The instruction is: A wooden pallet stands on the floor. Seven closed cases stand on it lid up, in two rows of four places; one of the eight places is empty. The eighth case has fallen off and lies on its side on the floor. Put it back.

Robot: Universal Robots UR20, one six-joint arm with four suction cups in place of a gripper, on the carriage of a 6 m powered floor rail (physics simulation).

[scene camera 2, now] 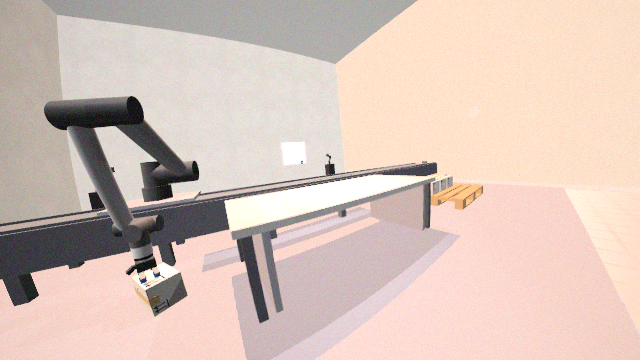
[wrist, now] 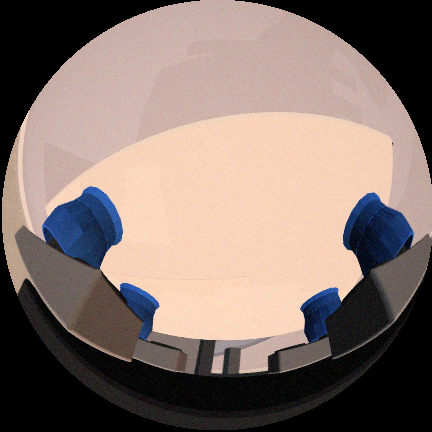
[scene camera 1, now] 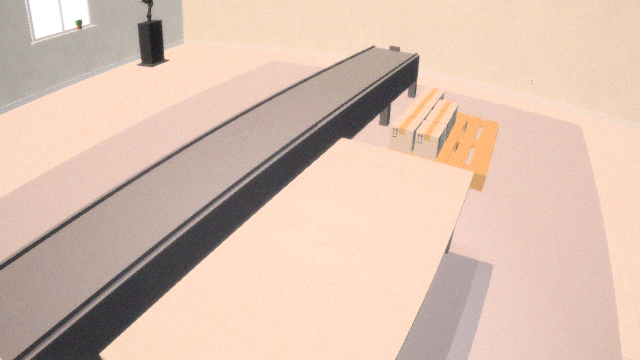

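Seen in the pictures: end effector, tool point: [scene camera 2: 149, 276] [wrist: 233, 264]; arm's base, origin of the base link: [scene camera 2: 159, 199].
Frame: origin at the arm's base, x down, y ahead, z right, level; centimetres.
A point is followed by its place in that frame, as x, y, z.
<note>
The fallen case [scene camera 2: 169, 294] {48.6, 87.1, -18.3} [wrist: 240, 190] {38.7, 76.7, -2.1} lies on its side on the floor beside the rail, its tape and arrow marks on the sides in scene camera 2. My suction gripper [scene camera 2: 150, 276] {39.9, 74.8, -6.4} [wrist: 227, 260] {39.9, 74.8, -6.4} is over its upward face; all four blue cups look pressed on that face, so it is shut on the case. The case looks still at floor height; its underside is hidden. Far off, the wooden pallet [scene camera 1: 488, 145] {42.6, 130.6, -370.9} [scene camera 2: 470, 191] {42.6, 130.2, -370.1} bears the standing cases [scene camera 1: 425, 122] [scene camera 2: 442, 185] in two rows. The right row looks shorter at its far end in scene camera 1.
A long white table [scene camera 1: 300, 240] {4.0, 75.9, -146.2} [scene camera 2: 320, 200] {4.0, 113.4, -113.7} stands beside the rail [scene camera 1: 225, 155] [scene camera 2: 200, 227], between the fallen case and the pallet. The arm's carriage [scene camera 2: 172, 200] {0.0, 26.5, -17.6} is at the rail's near end in scene camera 2. A dark pedestal [scene camera 1: 151, 42] stands beyond the rail.
</note>
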